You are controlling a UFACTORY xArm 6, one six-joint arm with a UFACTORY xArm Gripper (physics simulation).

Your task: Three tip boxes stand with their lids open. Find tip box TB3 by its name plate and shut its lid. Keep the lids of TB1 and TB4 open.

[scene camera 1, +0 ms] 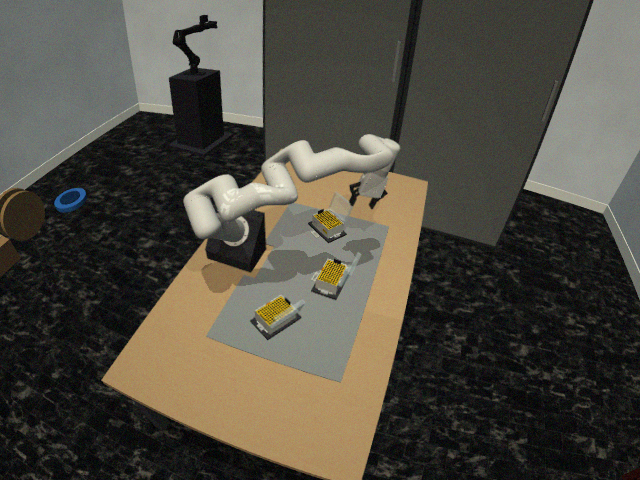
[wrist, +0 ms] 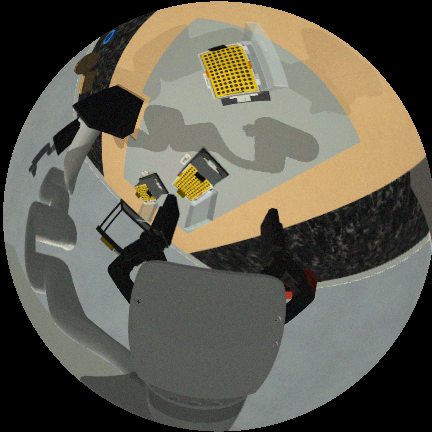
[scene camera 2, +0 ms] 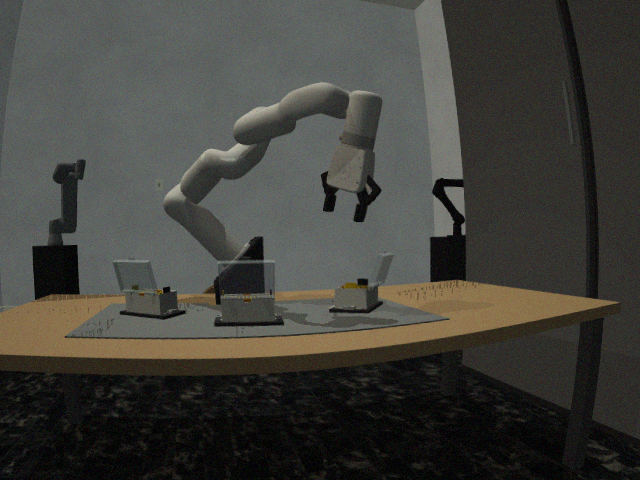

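Where they show: gripper, fingertip midpoint: (scene camera 1: 360,205) (wrist: 221,209) (scene camera 2: 342,216); arm's base, link origin: (scene camera 1: 235,230) (wrist: 95,121) (scene camera 2: 236,259).
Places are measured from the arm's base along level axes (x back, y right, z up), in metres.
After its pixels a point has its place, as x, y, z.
Three white tip boxes with yellow tip racks stand on the grey mat, their clear lids raised. The far box (scene camera 1: 327,221) @[-0.278, -0.309, -0.069] (scene camera 2: 356,298) (wrist: 230,71) @[-0.284, -0.323, -0.071] has its lid (scene camera 1: 340,205) @[-0.304, -0.391, -0.025] (scene camera 2: 383,267) @[-0.334, -0.380, -0.017] (wrist: 270,60) @[-0.333, -0.381, 0.017] up. The middle box (scene camera 1: 331,273) @[-0.416, -0.029, -0.071] (scene camera 2: 247,310) (wrist: 194,184) @[-0.424, -0.045, -0.071] has its lid (scene camera 2: 246,273) @[-0.497, -0.038, -0.009] (wrist: 201,210) @[-0.487, -0.038, -0.030] up. The near box (scene camera 1: 275,311) @[-0.313, 0.232, -0.069] (scene camera 2: 150,303) (wrist: 145,193) @[-0.318, 0.223, -0.071] has its lid (scene camera 2: 134,274) @[-0.385, 0.251, -0.017] up. Their name plates are too small to read. My gripper (scene camera 1: 362,203) @[-0.431, -0.258, 0.109] (scene camera 2: 343,214) @[-0.431, -0.258, 0.109] (wrist: 221,209) @[-0.431, -0.258, 0.109] is open and empty, high above the table beyond the far box.
The grey mat (scene camera 1: 310,351) @[-0.479, 0.293, -0.128] (scene camera 2: 196,330) @[-0.517, 0.077, -0.128] lies on the wooden table (scene camera 1: 232,397) @[-0.333, 0.571, -0.131]. My arm's black base (scene camera 1: 235,255) @[-0.037, 0.064, -0.067] stands at the table's left side in scene camera 1. A tall grey cabinet (scene camera 1: 336,77) stands behind the table, and a pedestal (scene camera 1: 197,103) bears another arm.
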